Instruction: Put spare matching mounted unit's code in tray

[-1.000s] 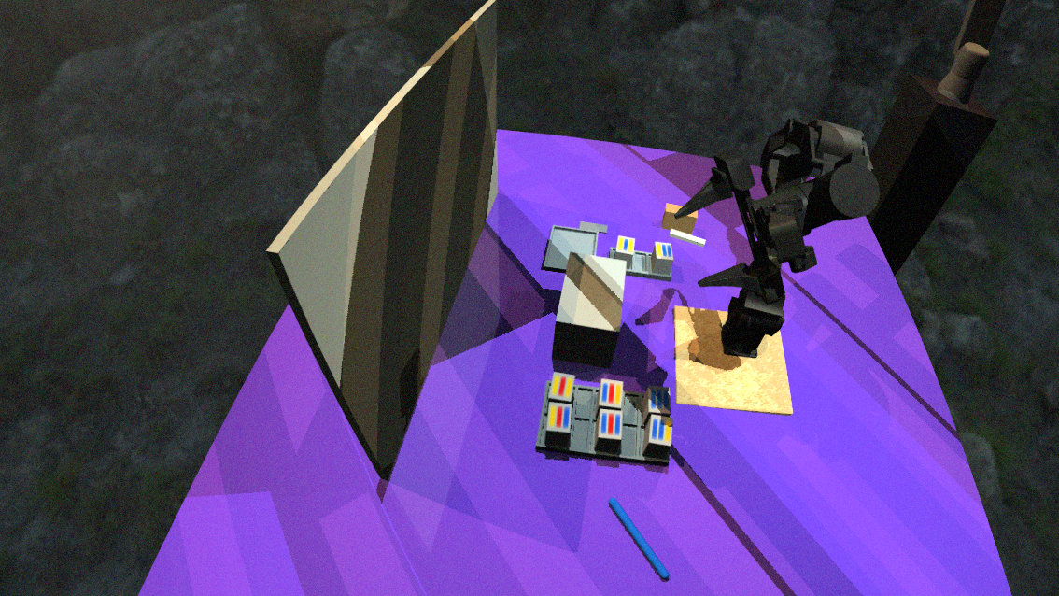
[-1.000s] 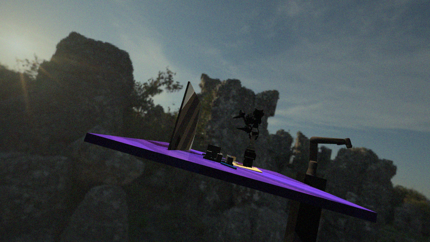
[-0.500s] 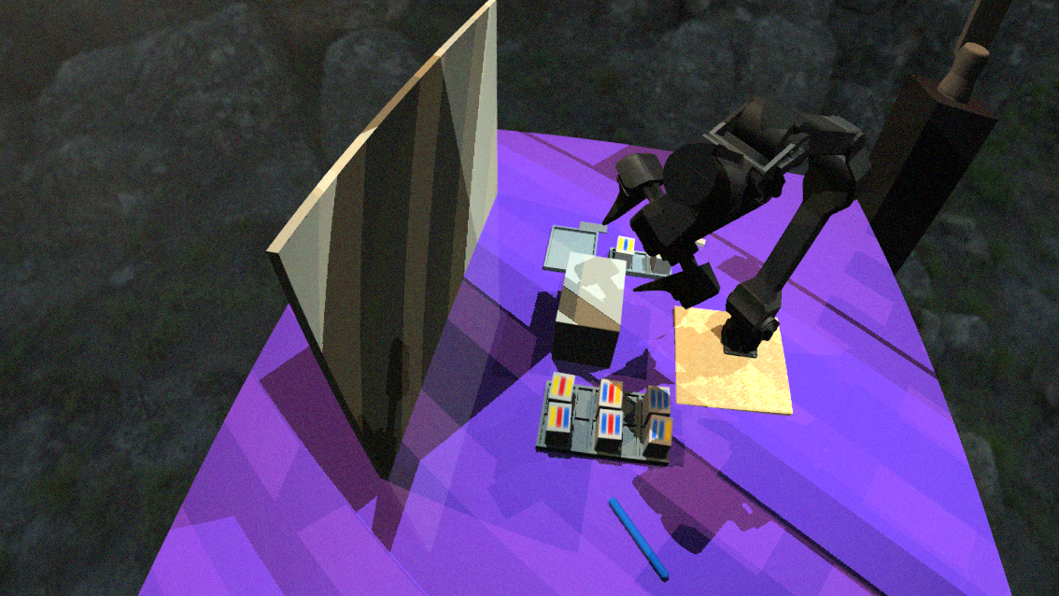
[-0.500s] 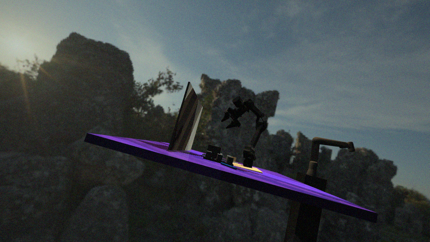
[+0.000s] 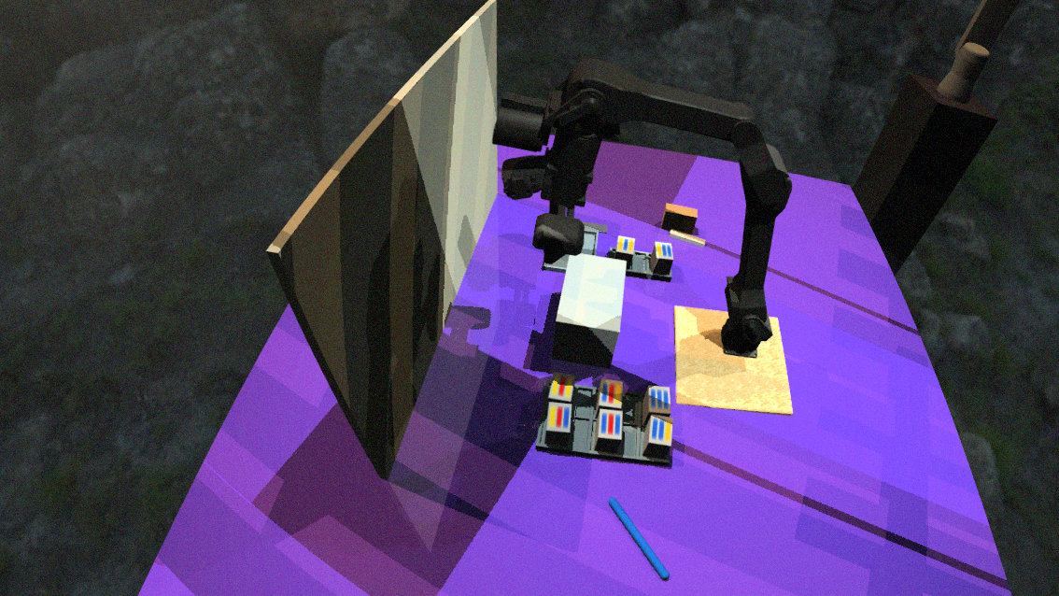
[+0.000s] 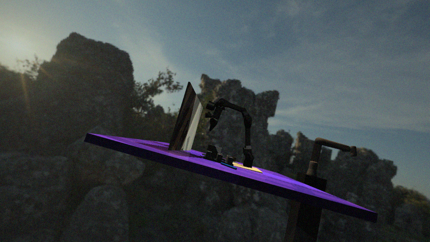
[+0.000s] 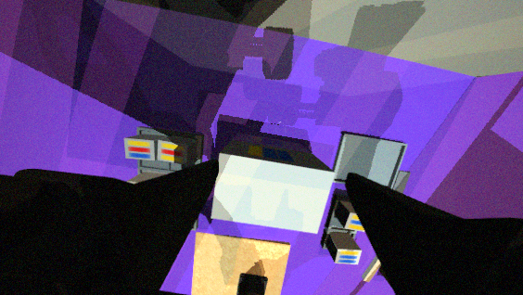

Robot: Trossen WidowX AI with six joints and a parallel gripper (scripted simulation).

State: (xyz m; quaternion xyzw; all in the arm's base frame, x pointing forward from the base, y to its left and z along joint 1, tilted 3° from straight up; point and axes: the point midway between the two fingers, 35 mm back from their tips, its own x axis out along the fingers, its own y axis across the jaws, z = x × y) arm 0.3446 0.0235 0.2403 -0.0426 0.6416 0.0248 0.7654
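My gripper tip is now 200 mm past the spare, 190 mm to the left of it and 160 mm above it. The rest, counted from my gripper tip: flat grey tray: 20 mm behind, 210 mm to the right, 200 mm below; tall panel: 180 mm ahead, 10 mm to the right, 20 mm above; dark rack: 160 mm behind, 190 mm to the right, 200 mm below.
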